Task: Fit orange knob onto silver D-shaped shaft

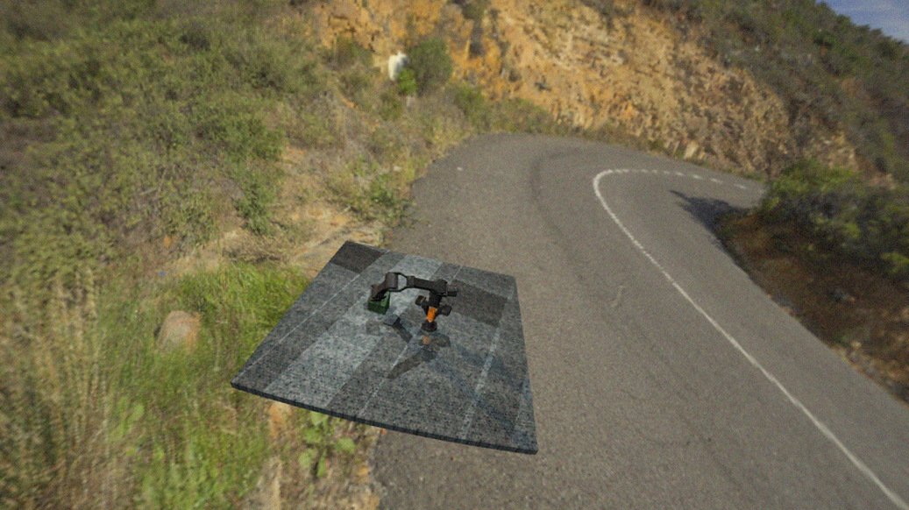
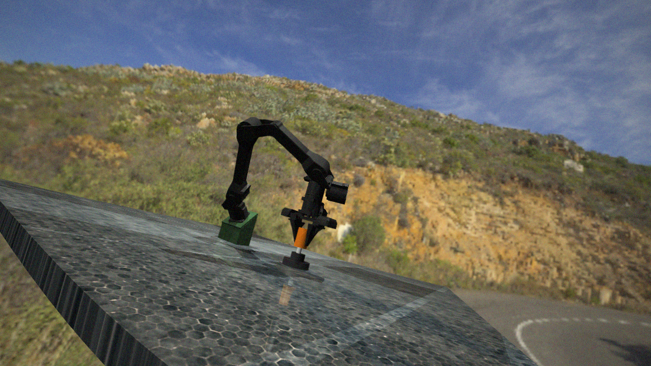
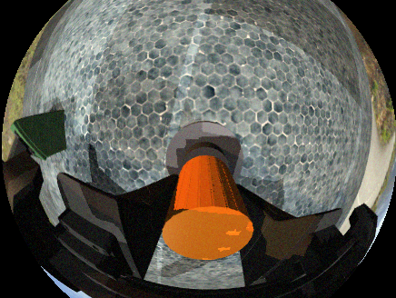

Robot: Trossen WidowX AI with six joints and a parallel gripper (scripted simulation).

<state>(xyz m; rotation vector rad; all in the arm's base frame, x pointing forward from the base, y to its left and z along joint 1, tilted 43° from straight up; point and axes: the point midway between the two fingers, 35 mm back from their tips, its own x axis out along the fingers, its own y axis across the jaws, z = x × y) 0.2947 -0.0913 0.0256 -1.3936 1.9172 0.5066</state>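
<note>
Right now my gripper tip is 3 cm below the orange knob. The rest, counted from my gripper tip: round pedestal (4 cm below).
</note>
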